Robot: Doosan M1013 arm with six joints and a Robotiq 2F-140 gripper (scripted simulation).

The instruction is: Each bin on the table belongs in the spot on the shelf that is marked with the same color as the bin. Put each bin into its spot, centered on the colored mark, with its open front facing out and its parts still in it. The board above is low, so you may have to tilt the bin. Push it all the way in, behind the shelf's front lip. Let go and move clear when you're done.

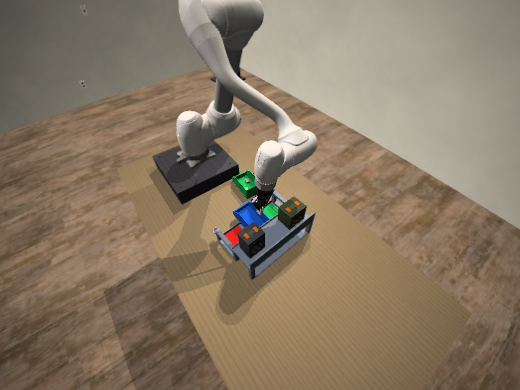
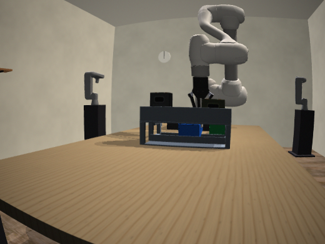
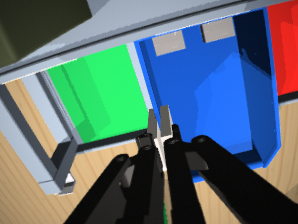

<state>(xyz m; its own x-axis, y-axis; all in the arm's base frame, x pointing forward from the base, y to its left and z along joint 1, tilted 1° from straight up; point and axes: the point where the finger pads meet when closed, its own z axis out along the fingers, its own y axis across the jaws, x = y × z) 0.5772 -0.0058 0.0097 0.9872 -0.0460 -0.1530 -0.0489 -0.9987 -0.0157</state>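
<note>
Right now the blue bin is 1 cm behind my hand, 5 cm to the right of it and 4 cm below it. From my hand the other things lie so: olive box (15 cm ahead, 6 cm to the left, 6 cm above); then black box (13 cm ahead, 17 cm to the right, 7 cm above); then green bin (23 cm behind, 11 cm to the left, 6 cm below).
</note>
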